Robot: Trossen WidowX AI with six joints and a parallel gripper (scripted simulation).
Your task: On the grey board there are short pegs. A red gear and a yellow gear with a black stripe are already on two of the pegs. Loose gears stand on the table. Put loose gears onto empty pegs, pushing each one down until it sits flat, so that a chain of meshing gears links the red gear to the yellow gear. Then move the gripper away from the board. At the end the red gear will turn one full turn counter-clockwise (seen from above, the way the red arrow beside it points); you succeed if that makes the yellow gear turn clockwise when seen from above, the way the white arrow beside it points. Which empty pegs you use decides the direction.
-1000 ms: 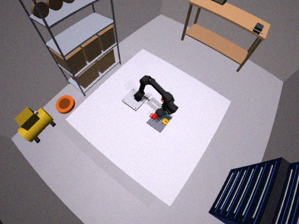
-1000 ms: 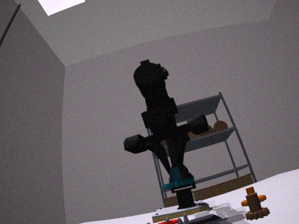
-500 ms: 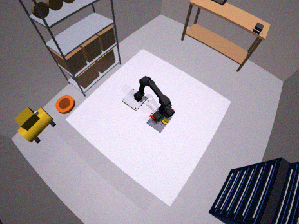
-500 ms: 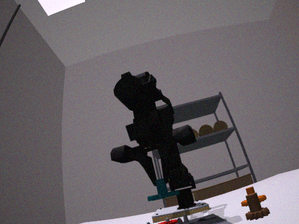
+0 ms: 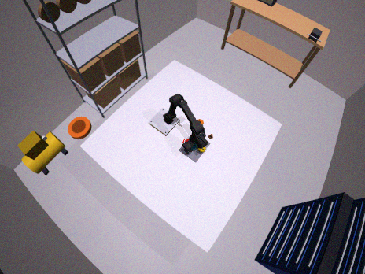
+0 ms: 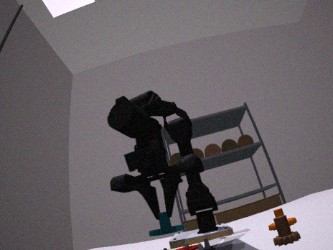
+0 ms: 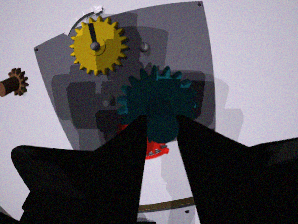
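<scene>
The brown gear is 30 mm ahead of my gripper tip, 190 mm to the left of it and 70 mm below it. Also, from my gripper tip: teal gear: 10 mm below; red gear: 60 mm behind, 20 mm to the left, 70 mm below; yellow gear: 50 mm ahead, 60 mm to the left, 70 mm below.
</scene>
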